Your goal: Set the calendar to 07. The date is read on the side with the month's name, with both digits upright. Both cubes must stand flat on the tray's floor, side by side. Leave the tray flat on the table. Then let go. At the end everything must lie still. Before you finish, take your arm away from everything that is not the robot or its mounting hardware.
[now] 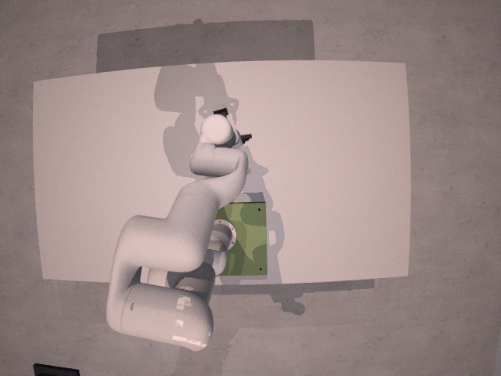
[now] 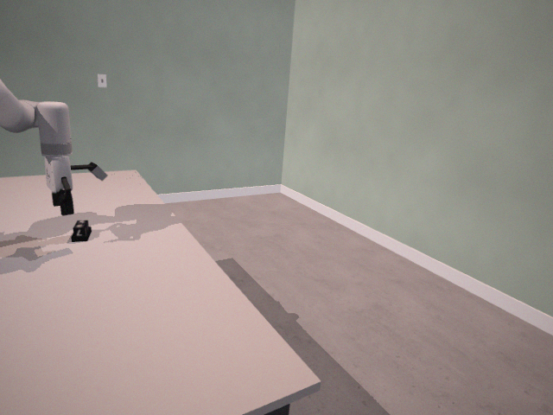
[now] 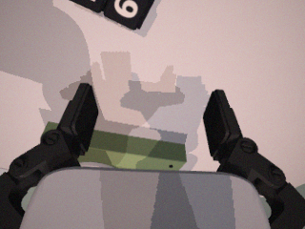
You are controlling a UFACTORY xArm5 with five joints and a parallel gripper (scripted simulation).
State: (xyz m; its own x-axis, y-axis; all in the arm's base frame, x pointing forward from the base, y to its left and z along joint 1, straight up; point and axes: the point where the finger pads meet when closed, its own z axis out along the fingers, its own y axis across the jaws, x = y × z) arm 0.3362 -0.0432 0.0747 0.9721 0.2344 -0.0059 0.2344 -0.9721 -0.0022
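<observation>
My hand is 9 cm above the black cube, 4 cm short of it and 3 cm to the right of it. From my hand the other things lie so: black calendar tray 11 cm below, 5 cm to the left, 4 cm ahead.
</observation>
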